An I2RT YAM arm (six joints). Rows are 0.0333 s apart.
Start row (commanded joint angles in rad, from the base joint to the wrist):
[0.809 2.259 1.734 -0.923 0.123 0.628]
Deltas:
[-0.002 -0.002 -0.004 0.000 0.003 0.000]
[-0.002 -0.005 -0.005 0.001 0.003 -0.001]
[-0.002 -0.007 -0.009 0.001 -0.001 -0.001]
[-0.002 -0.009 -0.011 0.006 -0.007 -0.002]
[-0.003 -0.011 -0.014 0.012 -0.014 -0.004]
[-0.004 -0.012 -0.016 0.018 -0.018 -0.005]
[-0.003 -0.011 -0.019 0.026 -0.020 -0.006]
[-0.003 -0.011 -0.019 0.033 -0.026 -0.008]
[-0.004 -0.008 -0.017 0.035 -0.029 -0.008]
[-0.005 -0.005 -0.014 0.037 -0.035 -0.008]
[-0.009 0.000 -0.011 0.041 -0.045 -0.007]
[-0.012 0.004 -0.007 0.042 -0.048 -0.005]
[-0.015 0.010 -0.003 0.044 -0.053 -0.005]
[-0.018 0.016 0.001 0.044 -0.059 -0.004]
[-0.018 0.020 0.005 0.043 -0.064 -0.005]
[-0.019 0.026 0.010 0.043 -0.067 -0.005]
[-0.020 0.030 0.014 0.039 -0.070 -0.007]
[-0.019 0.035 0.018 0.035 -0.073 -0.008]
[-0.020 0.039 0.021 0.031 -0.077 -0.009]
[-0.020 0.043 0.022 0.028 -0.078 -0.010]
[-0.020 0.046 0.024 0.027 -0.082 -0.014]
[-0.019 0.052 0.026 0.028 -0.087 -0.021]
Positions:
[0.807 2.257 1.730 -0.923 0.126 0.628]
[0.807 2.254 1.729 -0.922 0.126 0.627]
[0.807 2.252 1.725 -0.922 0.122 0.627]
[0.807 2.250 1.723 -0.917 0.116 0.626]
[0.806 2.248 1.720 -0.911 0.109 0.624]
[0.805 2.247 1.718 -0.905 0.105 0.623]
[0.806 2.248 1.715 -0.897 0.103 0.622]
[0.806 2.248 1.715 -0.890 0.097 0.620]
[0.805 2.251 1.717 -0.888 0.094 0.620]
[0.804 2.254 1.720 -0.886 0.088 0.620]
[0.800 2.259 1.723 -0.882 0.078 0.621]
[0.797 2.263 1.727 -0.881 0.075 0.623]
[0.794 2.269 1.731 -0.879 0.070 0.623]
[0.791 2.275 1.735 -0.879 0.064 0.624]
[0.791 2.279 1.739 -0.880 0.059 0.623]
[0.790 2.285 1.744 -0.880 0.056 0.623]
[0.789 2.289 1.748 -0.884 0.053 0.621]
[0.790 2.294 1.752 -0.888 0.050 0.620]
[0.789 2.298 1.755 -0.892 0.046 0.619]
[0.789 2.302 1.756 -0.895 0.045 0.618]
[0.789 2.305 1.758 -0.896 0.041 0.614]
[0.790 2.311 1.760 -0.895 0.036 0.607]

